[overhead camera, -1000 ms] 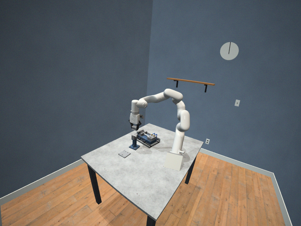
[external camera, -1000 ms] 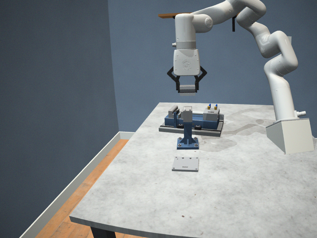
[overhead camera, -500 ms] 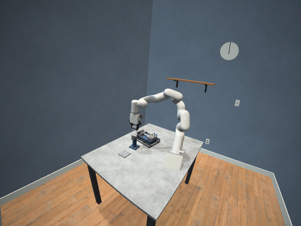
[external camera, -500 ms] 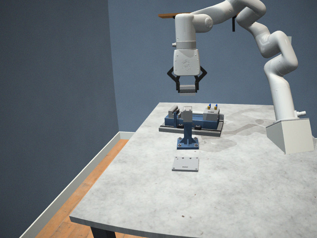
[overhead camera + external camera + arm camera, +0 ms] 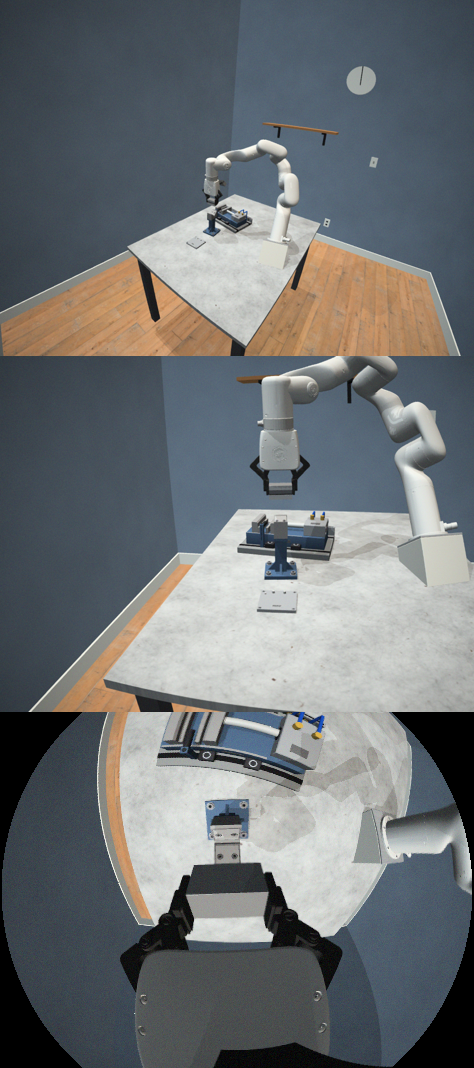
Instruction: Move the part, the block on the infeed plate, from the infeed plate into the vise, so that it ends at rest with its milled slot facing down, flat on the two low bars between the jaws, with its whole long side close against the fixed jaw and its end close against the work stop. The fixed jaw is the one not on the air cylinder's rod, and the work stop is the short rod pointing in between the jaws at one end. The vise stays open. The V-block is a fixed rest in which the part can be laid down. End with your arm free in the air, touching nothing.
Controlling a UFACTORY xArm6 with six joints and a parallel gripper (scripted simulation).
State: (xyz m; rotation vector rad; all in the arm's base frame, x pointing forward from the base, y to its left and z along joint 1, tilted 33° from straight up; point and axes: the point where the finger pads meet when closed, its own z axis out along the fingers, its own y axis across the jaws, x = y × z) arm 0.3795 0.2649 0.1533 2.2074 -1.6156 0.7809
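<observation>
My gripper is now 10 mm above the part. From my hand the other things lie so: cylinder rod: 200 mm to the right, 170 mm below, 10 mm ahead; work stop post: 190 mm below, 130 mm to the right, 90 mm ahead; work stop: 160 mm below, 150 mm to the right, 90 mm ahead.
</observation>
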